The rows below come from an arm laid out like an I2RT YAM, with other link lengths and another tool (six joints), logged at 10 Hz.
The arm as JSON. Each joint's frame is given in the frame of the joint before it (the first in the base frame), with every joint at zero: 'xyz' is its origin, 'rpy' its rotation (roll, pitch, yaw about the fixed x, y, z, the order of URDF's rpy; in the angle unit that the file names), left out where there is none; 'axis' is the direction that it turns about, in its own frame. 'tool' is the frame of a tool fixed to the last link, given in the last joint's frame.
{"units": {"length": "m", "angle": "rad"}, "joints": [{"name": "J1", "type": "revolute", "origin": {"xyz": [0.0, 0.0, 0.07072]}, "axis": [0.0, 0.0, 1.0]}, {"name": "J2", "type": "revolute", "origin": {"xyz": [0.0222, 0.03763, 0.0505]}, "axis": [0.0, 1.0, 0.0]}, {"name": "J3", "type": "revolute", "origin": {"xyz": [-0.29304, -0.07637, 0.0]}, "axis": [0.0, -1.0, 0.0]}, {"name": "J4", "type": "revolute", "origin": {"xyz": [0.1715, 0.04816, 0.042]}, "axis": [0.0, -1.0, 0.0]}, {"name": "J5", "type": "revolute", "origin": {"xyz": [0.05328, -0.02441, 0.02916]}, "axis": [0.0, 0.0, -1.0]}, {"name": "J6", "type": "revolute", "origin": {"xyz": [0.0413, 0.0, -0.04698]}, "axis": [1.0, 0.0, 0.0]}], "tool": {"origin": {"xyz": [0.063, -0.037, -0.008], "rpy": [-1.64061, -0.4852, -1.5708]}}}
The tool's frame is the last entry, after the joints.
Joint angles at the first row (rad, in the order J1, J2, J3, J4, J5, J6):
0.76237, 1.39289, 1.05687, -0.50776, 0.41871, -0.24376
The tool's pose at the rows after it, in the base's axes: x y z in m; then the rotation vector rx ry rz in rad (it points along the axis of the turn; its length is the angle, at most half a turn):
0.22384 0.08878 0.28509 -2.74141 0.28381 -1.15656
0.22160 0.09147 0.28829 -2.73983 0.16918 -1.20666
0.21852 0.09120 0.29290 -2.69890 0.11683 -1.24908
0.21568 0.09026 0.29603 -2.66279 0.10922 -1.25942
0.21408 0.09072 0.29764 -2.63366 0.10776 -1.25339
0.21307 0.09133 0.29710 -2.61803 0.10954 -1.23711
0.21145 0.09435 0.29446 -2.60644 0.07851 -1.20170
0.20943 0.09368 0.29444 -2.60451 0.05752 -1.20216
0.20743 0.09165 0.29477 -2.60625 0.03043 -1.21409
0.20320 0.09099 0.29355 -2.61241 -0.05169 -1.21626
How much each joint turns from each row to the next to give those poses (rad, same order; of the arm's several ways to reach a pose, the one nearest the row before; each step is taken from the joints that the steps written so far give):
0.00765, -0.00921, -0.00455, 0.00766, 0.00316, -0.05973
0.01689, -0.02142, -0.02289, 0.03055, 0.00763, -0.07819
0.00617, -0.03369, -0.02458, 0.04142, -0.00453, -0.04314
0.00154, -0.02461, -0.01080, 0.01849, -0.01228, -0.00620
-0.00005, -0.01384, -0.00465, 0.01231, -0.01841, 0.00303
-0.00147, -0.00614, -0.00459, 0.00617, -0.01837, 0.00768
-0.00003, -0.00463, -0.00918, 0.00612, -0.03827, -0.00459
0.00155, -0.01070, -0.00767, 0.00002, -0.00630, -0.01223
-0.00150, -0.01382, -0.01075, 0.00152, -0.00149, -0.02293
0.00150, -0.02140, -0.01990, -0.00148, -0.01982, -0.05205

